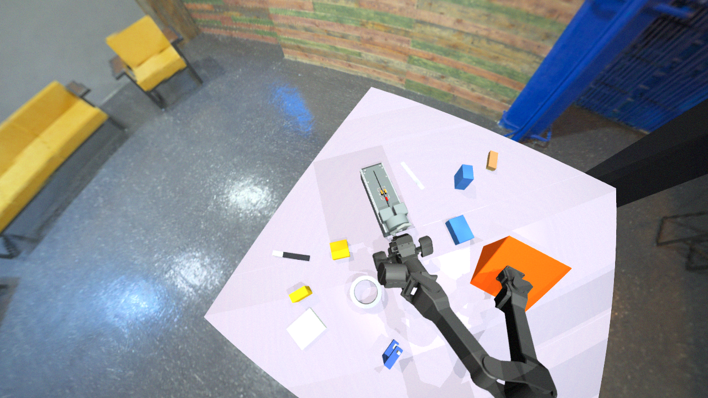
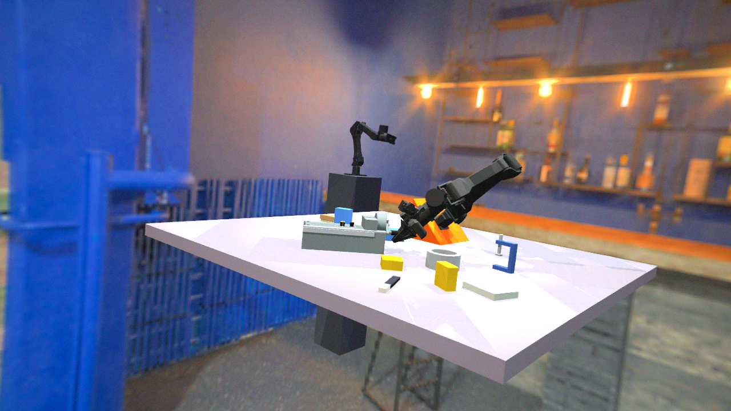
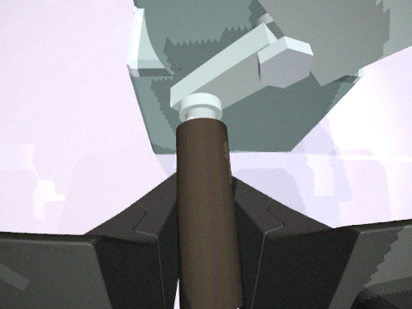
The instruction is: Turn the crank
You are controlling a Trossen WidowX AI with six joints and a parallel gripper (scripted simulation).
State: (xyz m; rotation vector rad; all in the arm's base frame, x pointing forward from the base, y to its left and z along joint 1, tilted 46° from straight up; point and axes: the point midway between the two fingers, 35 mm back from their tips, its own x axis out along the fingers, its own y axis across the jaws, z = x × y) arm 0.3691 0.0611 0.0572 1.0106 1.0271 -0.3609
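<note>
Now: gripper tip 1 cm past the brown crank handle, 1 cm to the right of it and 3 cm below it. Also, from my gripper tip: metal strip 6 cm ahead, 29 cm to the right, 4 cm below; then blue clamp 15 cm behind, 31 cm to the left, 1 cm above; then red pointer 9 cm ahead, 10 cm to the right, 4 cm above.
</note>
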